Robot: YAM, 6 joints.
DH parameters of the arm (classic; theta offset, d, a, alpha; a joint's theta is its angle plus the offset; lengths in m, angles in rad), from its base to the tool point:
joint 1: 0 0.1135 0.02 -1.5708
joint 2: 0 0 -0.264 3.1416
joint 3: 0.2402 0 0.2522 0
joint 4: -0.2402 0 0.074 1.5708
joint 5: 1.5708 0 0 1.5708
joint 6: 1.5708 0.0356 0 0
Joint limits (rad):
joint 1: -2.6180..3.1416
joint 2: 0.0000..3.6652
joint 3: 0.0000..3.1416
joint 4: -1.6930..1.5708
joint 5: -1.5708..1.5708
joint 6: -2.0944..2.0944
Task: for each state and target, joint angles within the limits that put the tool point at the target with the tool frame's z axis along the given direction. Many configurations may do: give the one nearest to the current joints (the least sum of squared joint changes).
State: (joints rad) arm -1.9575 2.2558 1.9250 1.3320 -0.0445 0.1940
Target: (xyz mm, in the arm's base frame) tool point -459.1 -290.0 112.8 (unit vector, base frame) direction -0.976 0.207 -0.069
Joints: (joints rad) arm -2.5304 2.5308 1.6916 0.7381 0.8177 0.1940
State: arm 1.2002 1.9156 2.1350 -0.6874 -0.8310 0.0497
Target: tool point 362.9 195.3 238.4 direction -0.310 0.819 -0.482
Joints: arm 0.4181 2.0851 1.7887 -1.1726 -1.0648 0.0497
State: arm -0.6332 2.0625 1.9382 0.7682 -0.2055 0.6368
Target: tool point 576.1 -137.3 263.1 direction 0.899 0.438 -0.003
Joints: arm -0.2739 2.5490 2.3189 0.2261 -0.7273 0.6368
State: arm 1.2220 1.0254 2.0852 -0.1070 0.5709 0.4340
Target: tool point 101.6 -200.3 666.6 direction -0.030 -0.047 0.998
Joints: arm 2.0479 0.8690 2.4853 -0.0175 -0.0483 0.4340
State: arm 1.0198 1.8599 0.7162 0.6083 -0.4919 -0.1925
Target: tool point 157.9 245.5 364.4 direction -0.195 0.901 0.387
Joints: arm 0.9131 1.3531 0.8684 1.0622 -0.7828 -0.1925
